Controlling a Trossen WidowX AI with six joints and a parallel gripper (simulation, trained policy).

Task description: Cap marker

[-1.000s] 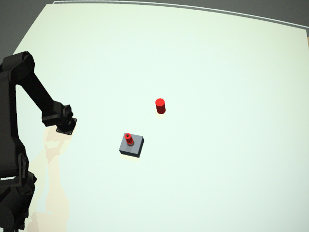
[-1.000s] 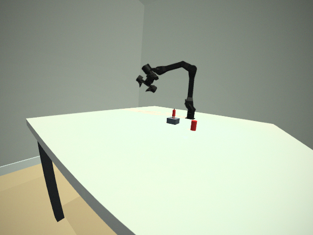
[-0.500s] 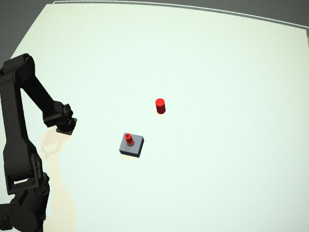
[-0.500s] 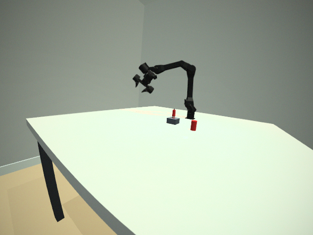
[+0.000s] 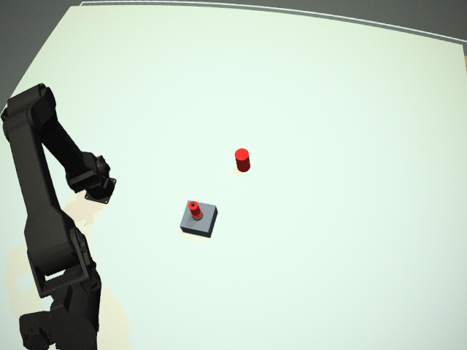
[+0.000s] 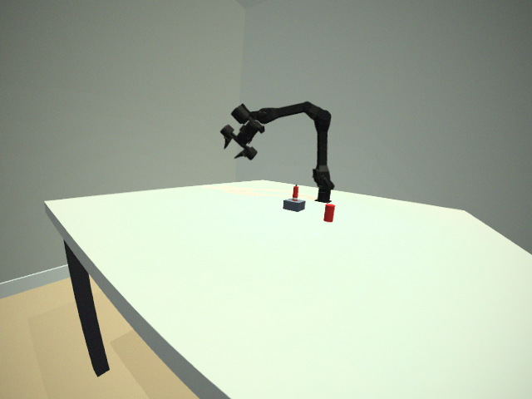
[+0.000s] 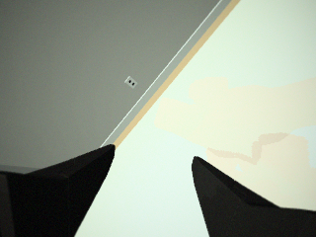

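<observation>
Right now my gripper tip is 54 cm to the right of the red cap, 16 cm above it and 12 cm short of it. Also, from my gripper tip: grey holder block (39 cm to the left, 17 cm below, 7 cm ahead).
</observation>
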